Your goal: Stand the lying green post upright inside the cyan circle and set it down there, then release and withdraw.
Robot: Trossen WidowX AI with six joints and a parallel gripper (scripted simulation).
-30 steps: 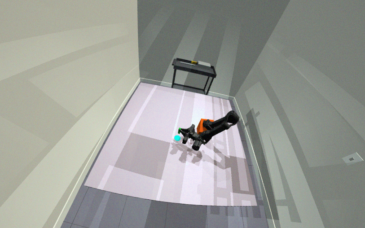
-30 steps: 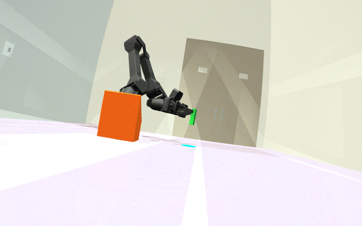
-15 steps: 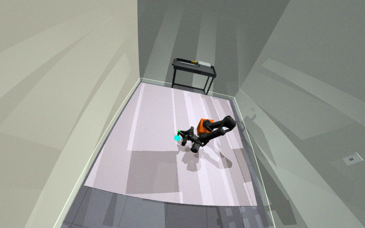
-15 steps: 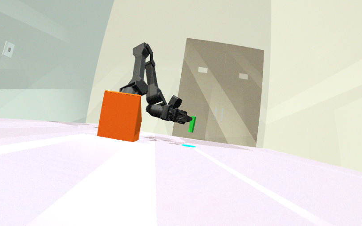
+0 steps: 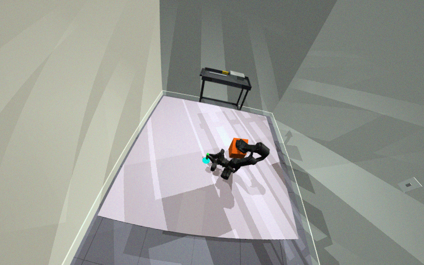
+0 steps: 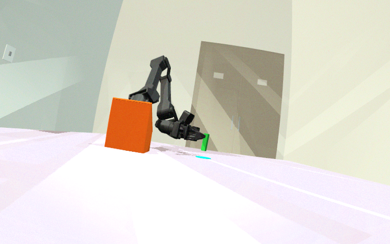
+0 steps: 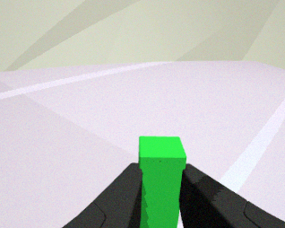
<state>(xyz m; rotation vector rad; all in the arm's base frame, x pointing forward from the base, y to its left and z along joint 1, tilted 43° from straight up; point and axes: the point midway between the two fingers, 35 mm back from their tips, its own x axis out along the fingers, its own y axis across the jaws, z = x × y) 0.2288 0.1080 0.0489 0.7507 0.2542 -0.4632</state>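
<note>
Now: the cyan circle 80 mm below my gripper tip. Also, from my gripper tip: green post 20 mm below.
</note>
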